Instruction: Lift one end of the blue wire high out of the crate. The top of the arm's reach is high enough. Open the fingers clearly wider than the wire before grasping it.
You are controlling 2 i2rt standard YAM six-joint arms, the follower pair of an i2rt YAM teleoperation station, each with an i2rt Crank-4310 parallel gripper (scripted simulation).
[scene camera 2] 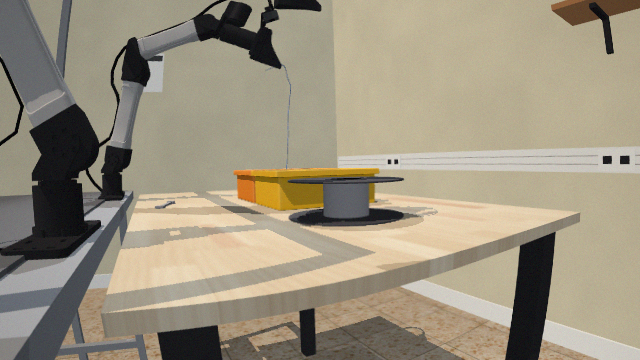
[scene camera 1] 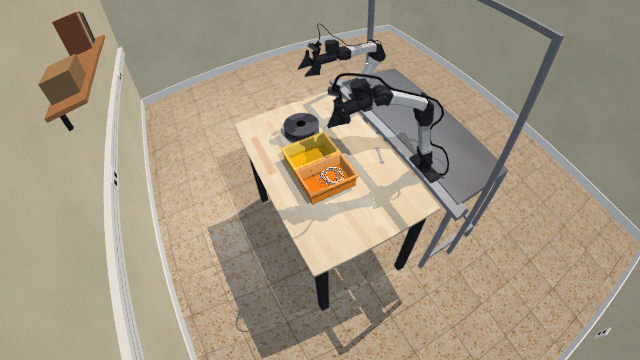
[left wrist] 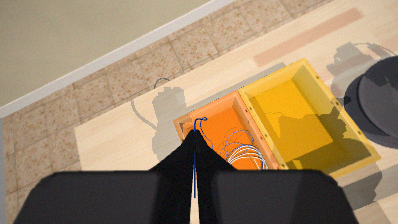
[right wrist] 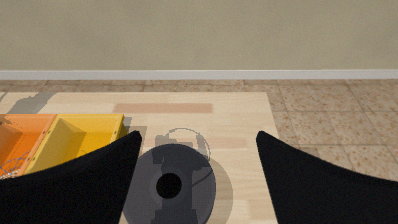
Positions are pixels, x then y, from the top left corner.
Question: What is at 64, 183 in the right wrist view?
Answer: The right gripper.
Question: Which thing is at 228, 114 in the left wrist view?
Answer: An orange crate.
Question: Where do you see a dark spool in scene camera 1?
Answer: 299, 124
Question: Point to a yellow crate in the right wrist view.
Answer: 71, 135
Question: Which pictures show the yellow crate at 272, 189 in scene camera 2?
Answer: Scene camera 2, scene camera 1, the left wrist view and the right wrist view: all of them.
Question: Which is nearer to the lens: the orange crate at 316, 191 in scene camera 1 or the yellow crate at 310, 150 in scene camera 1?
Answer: The orange crate.
